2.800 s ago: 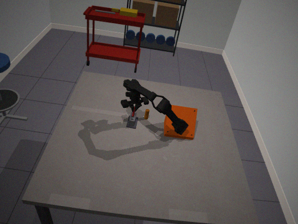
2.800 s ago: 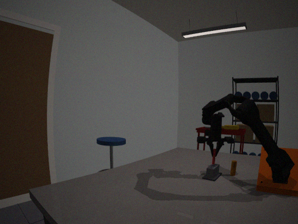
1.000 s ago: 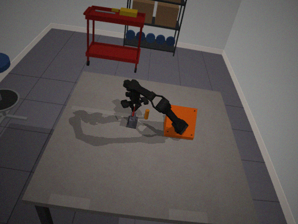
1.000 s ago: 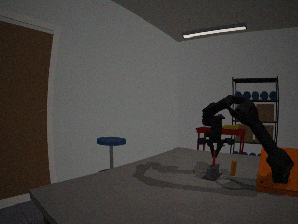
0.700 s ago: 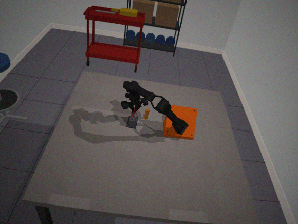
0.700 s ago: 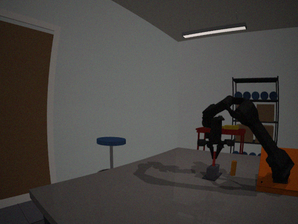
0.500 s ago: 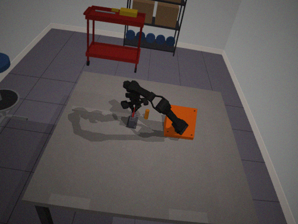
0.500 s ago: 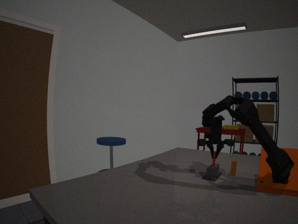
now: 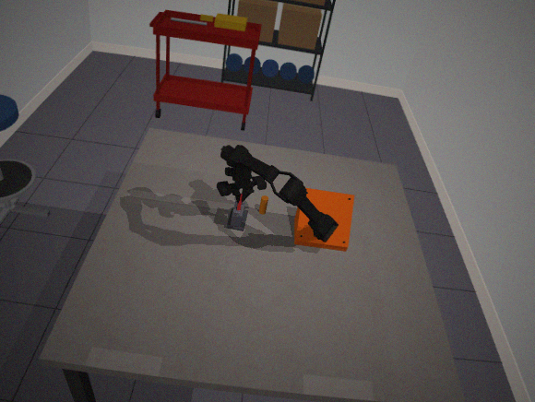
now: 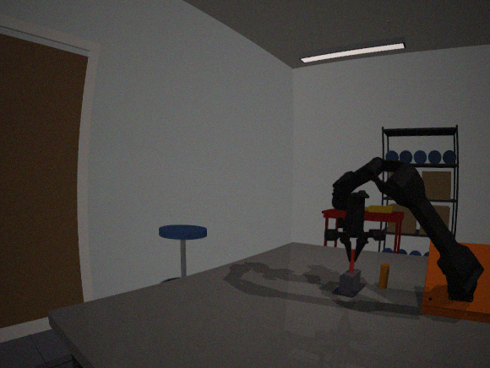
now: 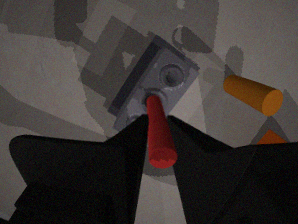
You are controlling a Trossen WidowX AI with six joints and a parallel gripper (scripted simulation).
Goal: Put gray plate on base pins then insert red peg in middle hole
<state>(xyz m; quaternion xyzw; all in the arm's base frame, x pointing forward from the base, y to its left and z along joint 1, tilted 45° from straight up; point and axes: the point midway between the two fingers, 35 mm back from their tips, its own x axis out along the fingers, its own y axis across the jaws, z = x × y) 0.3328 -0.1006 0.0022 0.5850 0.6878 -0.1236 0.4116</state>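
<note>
My gripper tip is right at the red peg. The rest, counted from my gripper tip: gray base 9 cm below; then orange cylinder 10 cm behind, 6 cm to the right, 6 cm below; then gray plate 5 cm below.
</note>
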